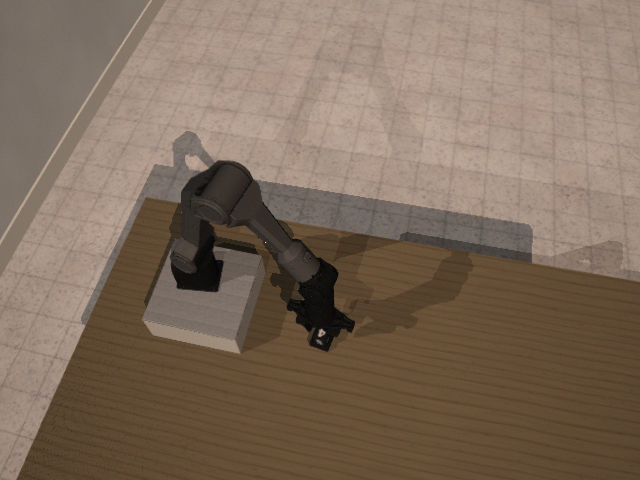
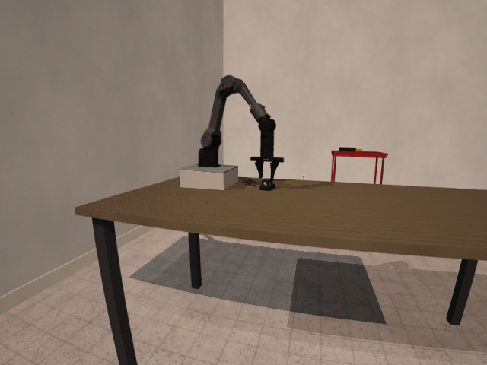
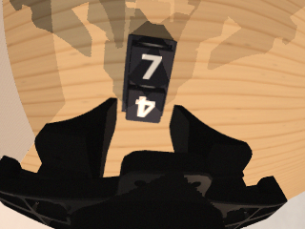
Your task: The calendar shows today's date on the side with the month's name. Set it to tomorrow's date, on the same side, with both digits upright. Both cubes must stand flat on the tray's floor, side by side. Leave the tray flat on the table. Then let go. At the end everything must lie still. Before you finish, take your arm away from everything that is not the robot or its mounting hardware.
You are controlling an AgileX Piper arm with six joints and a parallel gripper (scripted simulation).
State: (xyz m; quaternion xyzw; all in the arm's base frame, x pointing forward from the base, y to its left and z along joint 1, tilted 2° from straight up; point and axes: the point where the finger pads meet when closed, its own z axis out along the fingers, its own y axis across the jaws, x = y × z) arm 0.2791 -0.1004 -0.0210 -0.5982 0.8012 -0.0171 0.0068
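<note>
My hand is 50 mm above the tray and 20 mm to the right of it. Round my hand: black number cube 30 mm to the left, 30 mm below, 10 mm ahead.
</note>
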